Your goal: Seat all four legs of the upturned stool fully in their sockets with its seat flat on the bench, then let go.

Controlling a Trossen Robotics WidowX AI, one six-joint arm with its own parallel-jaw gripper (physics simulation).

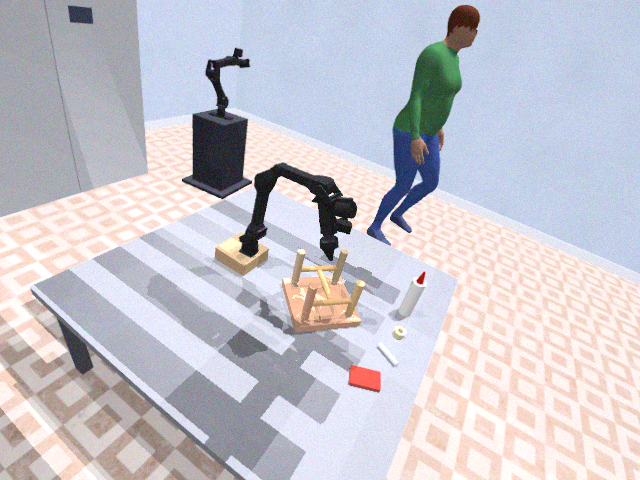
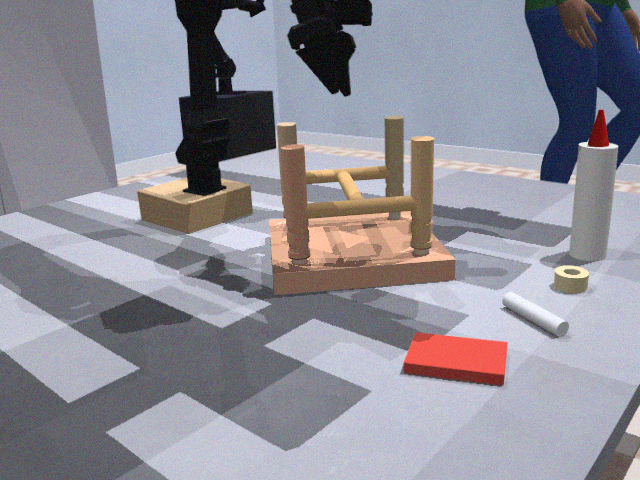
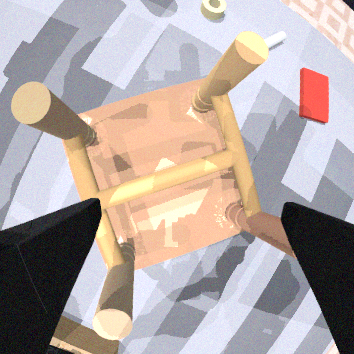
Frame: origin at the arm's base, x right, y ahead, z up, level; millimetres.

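Where they show: gripper, fingertip midpoint: [image 1: 331, 254] [image 2: 341, 94] [image 3: 193, 209]; arm's base, link origin: [image 1: 248, 251] [image 2: 204, 189].
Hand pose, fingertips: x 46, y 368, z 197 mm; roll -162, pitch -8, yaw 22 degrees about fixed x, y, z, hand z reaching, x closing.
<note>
Things, the pixels of their top centre, and the offset from my fingertips. "pt": a spot on its surface instead.
- reddish front-left leg, top centre: [image 3: 302, 245] [image 2: 292, 145] [image 1: 313, 284] dx +125, dy +0, dz -56 mm
- front-right leg, surface spot: [image 3: 227, 72] pt dx +4, dy +122, dz -86 mm
- back-left leg, surface spot: [image 3: 115, 300] [image 2: 295, 131] pt dx -11, dy -101, dz -62 mm
- back-right leg, surface spot: [image 3: 55, 115] pt dx -110, dy +19, dz -65 mm
- white bottle, top centre: [image 2: 601, 109] [image 1: 424, 271] dx -186, dy +337, dz -29 mm
- cream ring, top centre: [image 2: 571, 271] [image 3: 214, 2] [image 1: 400, 330] dx -44, dy +342, dz -235 mm
- white rod, top centre: [image 2: 534, 305] [image 3: 269, 40] [image 1: 388, 352] dx +82, dy +327, dz -237 mm
- red block, top centre: [image 2: 457, 352] [image 3: 316, 94] [image 1: 365, 377] dx +220, dy +283, dz -245 mm
The stool's seat [image 1: 336, 325] [image 2: 361, 277] [image 3: 160, 135] lies upturned and looks flat on the bench. Four legs stand up from it: reddish front-left leg [image 1: 308, 305] [image 2: 294, 198] [image 3: 272, 232], front-right leg [image 1: 356, 298] [image 2: 422, 191] [image 3: 227, 72], back-left leg [image 1: 298, 268] [image 2: 287, 135] [image 3: 115, 300] and back-right leg [image 1: 339, 267] [image 2: 393, 149] [image 3: 55, 115]. Crossbars [image 1: 323, 281] [image 2: 350, 186] [image 3: 170, 180] join them. Narrower pale bits show at several leg feet; socket depth is unclear. My gripper [image 1: 329, 256] [image 2: 341, 94] [image 3: 193, 209] is open and empty, above the legs, touching nothing.
A white bottle [image 1: 411, 298] [image 2: 592, 201] with a red tip, a cream ring [image 1: 395, 334] [image 2: 558, 281], a white rod [image 1: 387, 354] [image 2: 535, 314] and a red block [image 1: 364, 378] [image 2: 454, 356] [image 3: 314, 95] lie right of the stool. A person [image 1: 434, 93] stands behind the bench.
</note>
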